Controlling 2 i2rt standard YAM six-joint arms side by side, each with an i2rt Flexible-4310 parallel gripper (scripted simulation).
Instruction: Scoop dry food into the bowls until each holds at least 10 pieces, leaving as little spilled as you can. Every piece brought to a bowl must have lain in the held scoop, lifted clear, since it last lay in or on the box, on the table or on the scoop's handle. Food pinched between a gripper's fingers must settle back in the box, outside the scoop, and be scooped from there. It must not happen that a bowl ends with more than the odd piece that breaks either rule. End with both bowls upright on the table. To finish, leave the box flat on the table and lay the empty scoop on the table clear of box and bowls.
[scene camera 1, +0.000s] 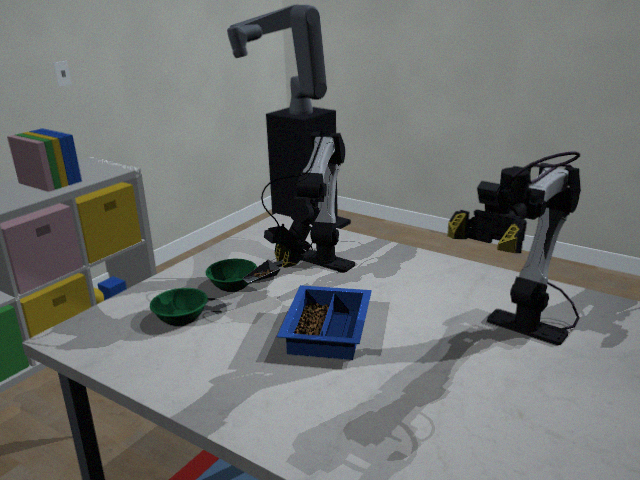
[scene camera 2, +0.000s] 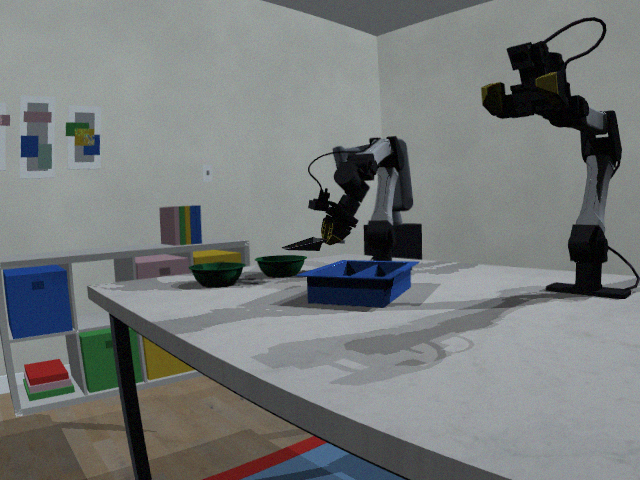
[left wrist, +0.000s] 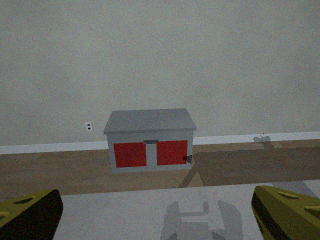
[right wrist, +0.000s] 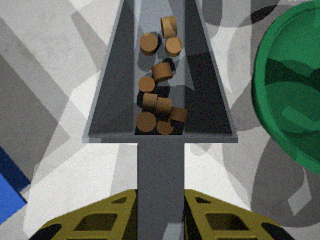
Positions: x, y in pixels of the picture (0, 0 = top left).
Labels:
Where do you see a blue box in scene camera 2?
391, 279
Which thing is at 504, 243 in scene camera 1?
My left gripper.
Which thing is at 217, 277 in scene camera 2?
A green bowl.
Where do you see my right gripper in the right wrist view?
At 160, 198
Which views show my right gripper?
Scene camera 1, scene camera 2 and the right wrist view only.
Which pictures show my left gripper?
Scene camera 1, scene camera 2 and the left wrist view only.

